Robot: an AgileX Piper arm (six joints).
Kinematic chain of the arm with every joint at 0, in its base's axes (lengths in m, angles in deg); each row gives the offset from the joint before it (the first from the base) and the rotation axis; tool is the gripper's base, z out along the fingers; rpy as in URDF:
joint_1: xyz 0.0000 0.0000 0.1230 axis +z
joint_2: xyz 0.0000 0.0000 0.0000 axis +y
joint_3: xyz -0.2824 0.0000 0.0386 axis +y
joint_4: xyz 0.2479 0.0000 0.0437 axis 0.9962 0 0.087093
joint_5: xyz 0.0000 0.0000 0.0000 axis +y
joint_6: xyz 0.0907 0.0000 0.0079 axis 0.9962 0 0.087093
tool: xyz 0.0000 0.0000 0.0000 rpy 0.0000 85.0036 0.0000
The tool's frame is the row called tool.
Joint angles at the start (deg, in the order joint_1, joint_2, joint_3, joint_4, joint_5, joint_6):
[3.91, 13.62, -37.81, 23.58, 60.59, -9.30]
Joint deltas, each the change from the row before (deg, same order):
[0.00, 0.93, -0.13, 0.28, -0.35, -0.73]
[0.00, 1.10, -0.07, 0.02, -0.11, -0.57]
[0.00, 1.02, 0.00, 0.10, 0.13, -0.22]
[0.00, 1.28, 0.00, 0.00, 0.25, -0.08]
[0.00, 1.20, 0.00, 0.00, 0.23, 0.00]
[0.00, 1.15, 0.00, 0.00, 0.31, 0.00]
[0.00, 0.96, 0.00, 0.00, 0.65, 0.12]
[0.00, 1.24, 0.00, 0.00, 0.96, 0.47]
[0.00, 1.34, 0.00, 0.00, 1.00, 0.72]
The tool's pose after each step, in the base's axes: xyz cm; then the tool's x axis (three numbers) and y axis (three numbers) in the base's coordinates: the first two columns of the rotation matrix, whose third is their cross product. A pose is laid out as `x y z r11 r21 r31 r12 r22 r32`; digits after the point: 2 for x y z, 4 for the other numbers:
1.84 3.33 32.77 -0.5075 0.0038 -0.8616 -0.3479 0.9139 0.2090
2.23 3.36 32.78 -0.5180 -0.0054 -0.8554 -0.3492 0.9142 0.2057
2.58 3.40 32.72 -0.5335 -0.0099 -0.8457 -0.3485 0.9137 0.2092
3.01 3.43 32.62 -0.5550 -0.0142 -0.8317 -0.3452 0.9136 0.2148
3.41 3.47 32.52 -0.5752 -0.0170 -0.8178 -0.3412 0.9136 0.2210
3.78 3.50 32.41 -0.5954 -0.0202 -0.8032 -0.3375 0.9135 0.2271
4.05 3.54 32.26 -0.6174 -0.0238 -0.7863 -0.3339 0.9130 0.2346
4.37 3.59 32.05 -0.6483 -0.0241 -0.7610 -0.3256 0.9123 0.2485
4.72 3.65 31.83 -0.6814 -0.0209 -0.7316 -0.3133 0.9117 0.2657

